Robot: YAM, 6 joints.
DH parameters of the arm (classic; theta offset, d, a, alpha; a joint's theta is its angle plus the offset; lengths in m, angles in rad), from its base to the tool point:
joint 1: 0 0.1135 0.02 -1.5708
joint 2: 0 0 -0.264 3.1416
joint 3: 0.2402 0 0.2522 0
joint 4: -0.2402 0 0.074 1.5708
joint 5: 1.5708 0 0 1.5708
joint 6: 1.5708 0.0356 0 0
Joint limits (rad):
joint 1: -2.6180..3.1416
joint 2: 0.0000..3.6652
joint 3: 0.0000..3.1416
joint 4: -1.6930..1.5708
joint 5: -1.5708..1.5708
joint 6: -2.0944..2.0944
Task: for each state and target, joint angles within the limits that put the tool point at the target. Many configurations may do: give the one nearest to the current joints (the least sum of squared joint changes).
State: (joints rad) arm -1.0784 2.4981 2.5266 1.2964 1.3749 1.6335
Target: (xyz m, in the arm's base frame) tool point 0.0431 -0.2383 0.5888
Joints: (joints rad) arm -1.2443 1.7258 2.1011 1.5708 1.5708 1.6335
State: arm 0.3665 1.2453 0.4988 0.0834 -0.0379 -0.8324
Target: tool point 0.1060 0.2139 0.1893
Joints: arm 1.0890 1.1825 0.5039 0.0806 -0.1461 -0.8324
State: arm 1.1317 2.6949 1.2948 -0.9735 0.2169 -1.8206
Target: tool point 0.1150 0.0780 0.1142
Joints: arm 0.6722 1.9905 0.6645 -1.6550 0.3019 -1.8206
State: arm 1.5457 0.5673 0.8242 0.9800 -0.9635 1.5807
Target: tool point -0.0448 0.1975 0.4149
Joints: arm 1.6519 1.0013 0.8243 0.9029 -0.9357 1.5807
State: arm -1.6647 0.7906 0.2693 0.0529 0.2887 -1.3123
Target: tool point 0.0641 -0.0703 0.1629
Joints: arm -0.8403 0.2403 0.2207 -0.6569 -0.0235 -1.3123
